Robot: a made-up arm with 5 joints.
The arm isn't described. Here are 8 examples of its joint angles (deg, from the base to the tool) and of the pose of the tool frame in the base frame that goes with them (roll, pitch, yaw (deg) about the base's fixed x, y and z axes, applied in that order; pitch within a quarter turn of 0, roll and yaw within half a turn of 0; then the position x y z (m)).
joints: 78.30 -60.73 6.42 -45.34 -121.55
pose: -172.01 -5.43 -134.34 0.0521 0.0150 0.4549
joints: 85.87 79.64 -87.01 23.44 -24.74
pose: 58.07 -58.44 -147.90 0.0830 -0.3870 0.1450
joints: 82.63 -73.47 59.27 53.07 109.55
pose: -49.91 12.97 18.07 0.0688 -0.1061 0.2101
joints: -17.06 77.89 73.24 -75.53 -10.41
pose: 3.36 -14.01 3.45 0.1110 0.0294 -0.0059
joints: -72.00 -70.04 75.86 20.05 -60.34
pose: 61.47 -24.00 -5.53 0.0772 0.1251 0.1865
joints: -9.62 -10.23 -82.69 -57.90 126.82
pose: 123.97 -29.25 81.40 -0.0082 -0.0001 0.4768
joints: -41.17 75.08 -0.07 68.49 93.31
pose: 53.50 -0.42 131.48 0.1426 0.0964 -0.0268
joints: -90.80 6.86 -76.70 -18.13 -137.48
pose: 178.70 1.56 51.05 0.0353 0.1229 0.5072
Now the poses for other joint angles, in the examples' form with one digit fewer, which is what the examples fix.
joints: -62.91 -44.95 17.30 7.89 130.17
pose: -114.3 34.8 138.4 0.110 0.145 0.375
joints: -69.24 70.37 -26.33 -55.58 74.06
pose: -102.2 -18.3 163.1 0.164 0.336 0.095
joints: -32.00 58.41 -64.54 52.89 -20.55
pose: 20.4 -39.0 1.4 0.345 0.198 0.153
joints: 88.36 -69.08 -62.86 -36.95 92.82
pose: 101.1 0.0 1.6 0.047 0.271 0.353
